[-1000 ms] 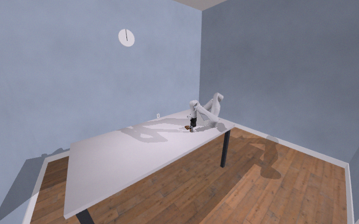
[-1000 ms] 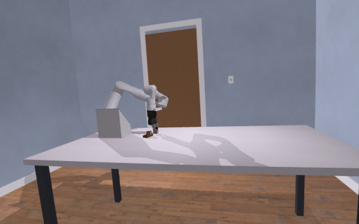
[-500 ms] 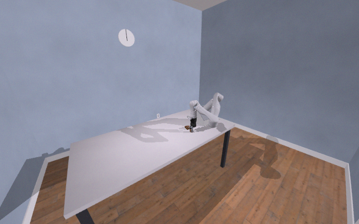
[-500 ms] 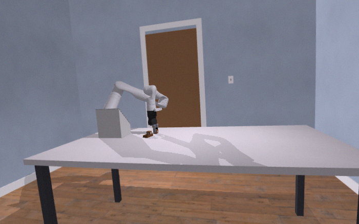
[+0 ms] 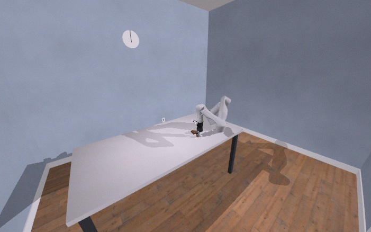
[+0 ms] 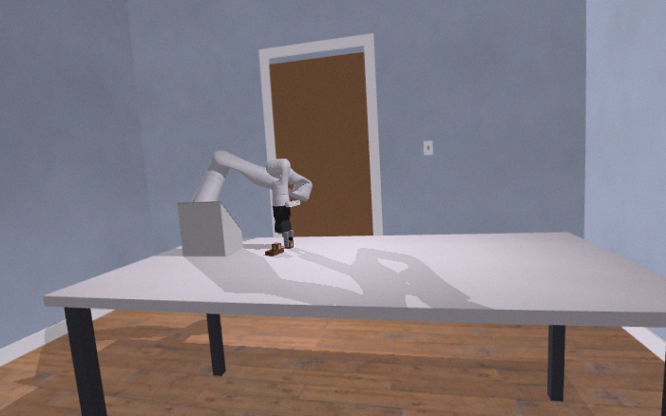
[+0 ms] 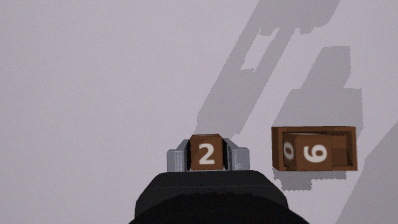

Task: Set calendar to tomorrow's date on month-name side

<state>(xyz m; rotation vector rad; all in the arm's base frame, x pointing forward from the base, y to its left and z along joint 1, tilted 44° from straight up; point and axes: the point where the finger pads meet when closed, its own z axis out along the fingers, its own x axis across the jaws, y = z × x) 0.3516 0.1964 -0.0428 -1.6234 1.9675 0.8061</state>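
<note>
The brown cube is 10 mm below my hand.
</note>
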